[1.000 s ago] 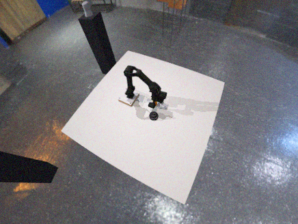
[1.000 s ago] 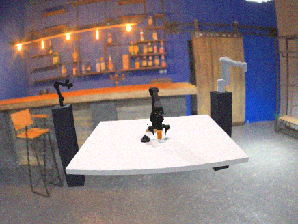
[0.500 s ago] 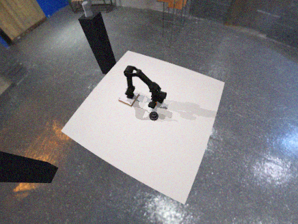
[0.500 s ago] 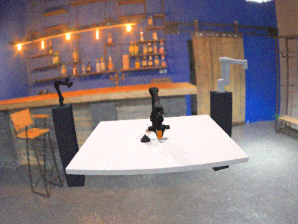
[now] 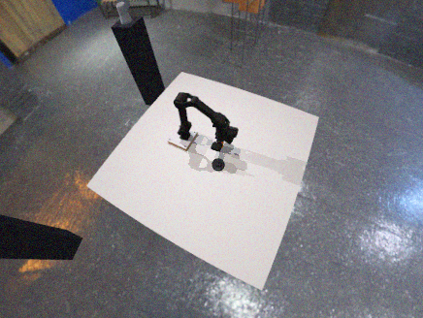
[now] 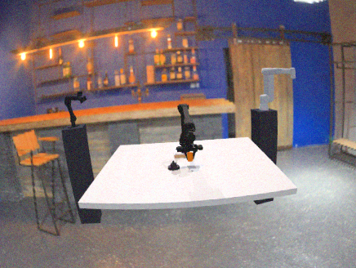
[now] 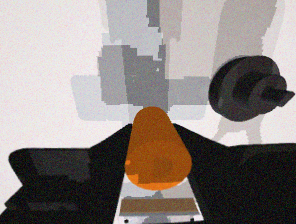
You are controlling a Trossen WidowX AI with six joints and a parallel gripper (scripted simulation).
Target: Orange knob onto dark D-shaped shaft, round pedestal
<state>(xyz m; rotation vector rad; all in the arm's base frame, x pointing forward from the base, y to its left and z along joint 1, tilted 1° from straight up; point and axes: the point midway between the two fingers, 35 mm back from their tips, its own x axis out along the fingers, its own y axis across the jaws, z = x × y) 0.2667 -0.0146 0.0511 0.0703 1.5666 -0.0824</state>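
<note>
Now: gripper tip 130 mm to the left of the round pedestal, 20 mm short of it and 20 mm above it. Round my gripper tip: orange knob: 20 mm above.
</note>
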